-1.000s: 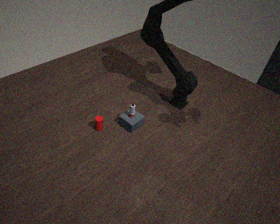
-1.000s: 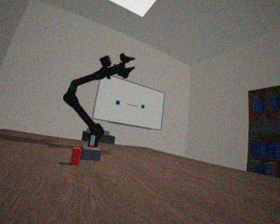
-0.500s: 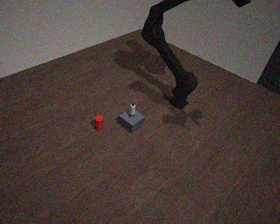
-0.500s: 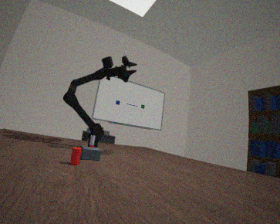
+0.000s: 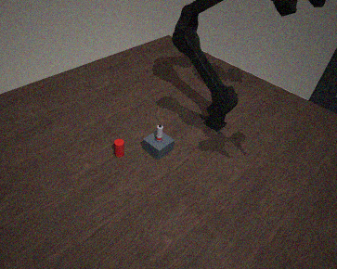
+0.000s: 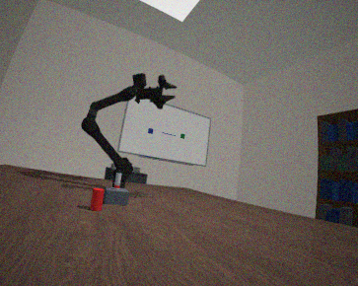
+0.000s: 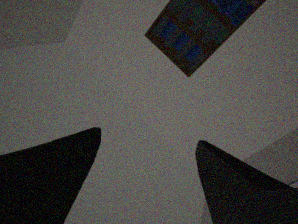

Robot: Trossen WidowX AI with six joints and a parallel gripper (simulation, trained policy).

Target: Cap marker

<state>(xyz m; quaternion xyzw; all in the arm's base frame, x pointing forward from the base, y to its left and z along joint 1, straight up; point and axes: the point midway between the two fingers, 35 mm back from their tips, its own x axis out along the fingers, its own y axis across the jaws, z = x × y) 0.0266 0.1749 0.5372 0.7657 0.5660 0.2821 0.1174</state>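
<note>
My gripper tip is 33 cm short of the red cap, 32 cm to the left of it and 52 cm above it. Round my gripper tip: grey holder block: 22 cm ahead, 26 cm to the right, 53 cm below.
</note>
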